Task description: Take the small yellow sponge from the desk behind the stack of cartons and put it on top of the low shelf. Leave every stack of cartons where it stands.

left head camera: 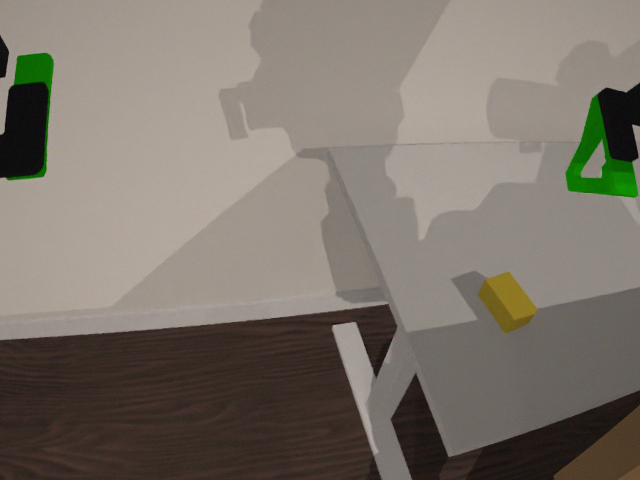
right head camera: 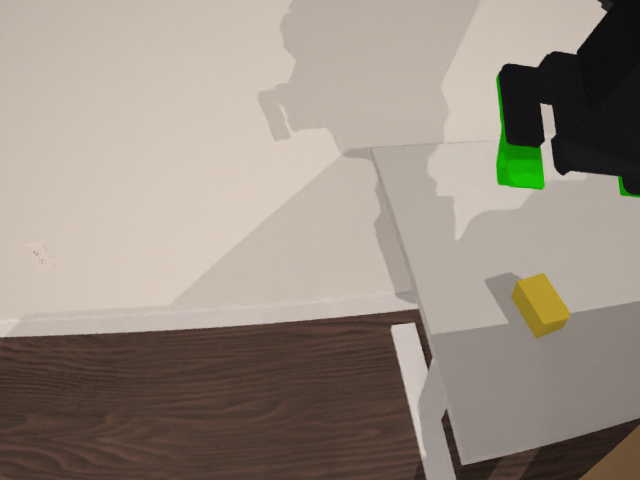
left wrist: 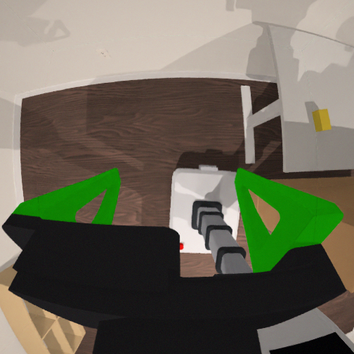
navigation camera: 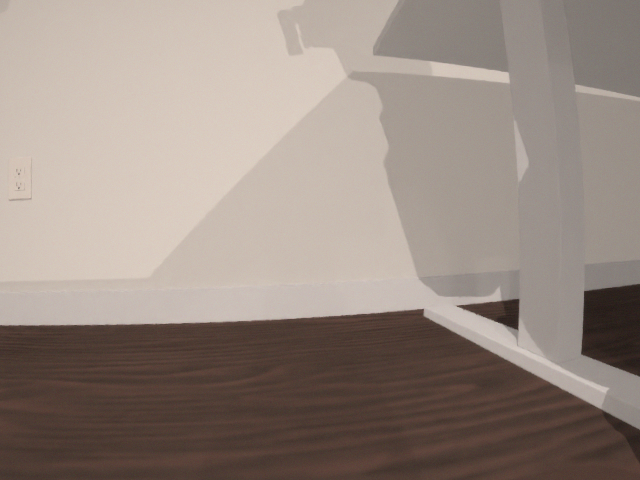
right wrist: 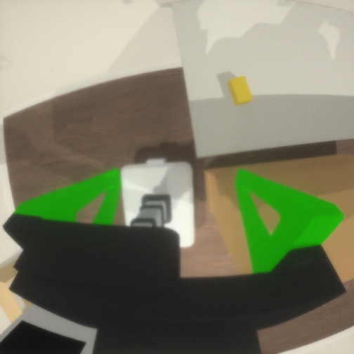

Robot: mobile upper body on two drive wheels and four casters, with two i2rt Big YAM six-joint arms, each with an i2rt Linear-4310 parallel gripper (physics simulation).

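Places are measured from the left arm's base along level axes (x ahead, y left, z up), in millimetres.
Pixels of known places: right gripper, between the fingertips: (left head camera: pixel 614 188) (right head camera: pixel 563 180).
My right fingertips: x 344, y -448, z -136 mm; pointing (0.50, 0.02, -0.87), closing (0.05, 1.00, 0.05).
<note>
For each thing: its top centre in the pictures, then the offset to it from my right fingertips. "pt": a spot on its surface instead. Level surfaces: height alone.
- small yellow sponge, centre of its top: (right head camera: pixel 543 297) (left head camera: pixel 511 294) dx +279, dy -234, dz -508 mm
- pale grey desk, height of its surface: dz -554 mm
- brown carton stack, a spot on its surface: (right head camera: pixel 622 459) (left head camera: pixel 622 437) pt dx -106, dy -152, dz -292 mm
- desk's white leg, a spot on its surface: (navigation camera: pixel 547 206) pt dx +384, dy -124, dz -1022 mm
- dark wood floor, height of its surface: dz -1273 mm
The small yellow sponge (left head camera: pixel 506 302) (right head camera: pixel 540 304) (left wrist: pixel 321 120) (right wrist: pixel 240 90) lies on the pale grey desk (left head camera: pixel 465 377) (right head camera: pixel 496 392) (left wrist: pixel 310 155) (right wrist: pixel 225 130), across the edge of a shadow. My left gripper (left wrist: pixel 177 174) is open and empty, away from the desk. My right gripper (right head camera: pixel 576 183) (right wrist: pixel 177 175) is open and empty, raised and apart from the sponge. Part of the brown carton stack (left head camera: pixel 615 449) (right head camera: pixel 622 459) (left wrist: pixel 325 187) (right wrist: pixel 300 172) stands close to the desk's near side. A light wooden shelf unit (left wrist: pixel 15 305) (right wrist: pixel 7 295) shows partly at lower left in both wrist views.
The desk's white leg (navigation camera: pixel 547 206) and long foot bar (left head camera: pixel 356 361) (left wrist: pixel 247 125) stand on the dark wood floor (left head camera: pixel 180 403) (navigation camera: pixel 258 403). A pale wall (left head camera: pixel 155 129) (navigation camera: pixel 155 103) rises behind. The robot's white base (left wrist: pixel 185 195) (right wrist: pixel 182 200) is beside the cartons.
</note>
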